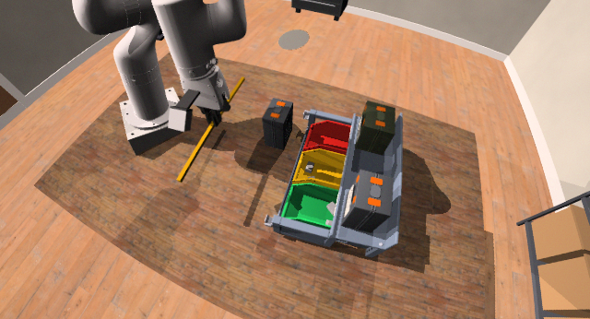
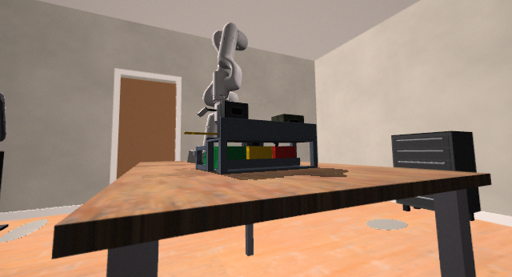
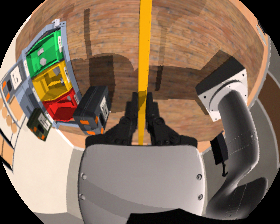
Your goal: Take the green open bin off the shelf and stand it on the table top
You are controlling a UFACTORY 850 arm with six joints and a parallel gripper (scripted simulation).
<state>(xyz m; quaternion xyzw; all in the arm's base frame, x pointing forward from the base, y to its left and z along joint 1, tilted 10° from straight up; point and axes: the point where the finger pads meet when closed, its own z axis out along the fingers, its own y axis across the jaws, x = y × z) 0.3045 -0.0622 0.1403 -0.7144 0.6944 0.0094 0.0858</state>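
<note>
Right now the yellow bar is 2 cm below my hand. Round my hand: red bin 31 cm ahead, 13 cm below, 12 cm to the left; then yellow bin 32 cm ahead, 13 cm below, 1 cm to the left; then green bin 32 cm ahead, 13 cm below, 10 cm to the right.
</note>
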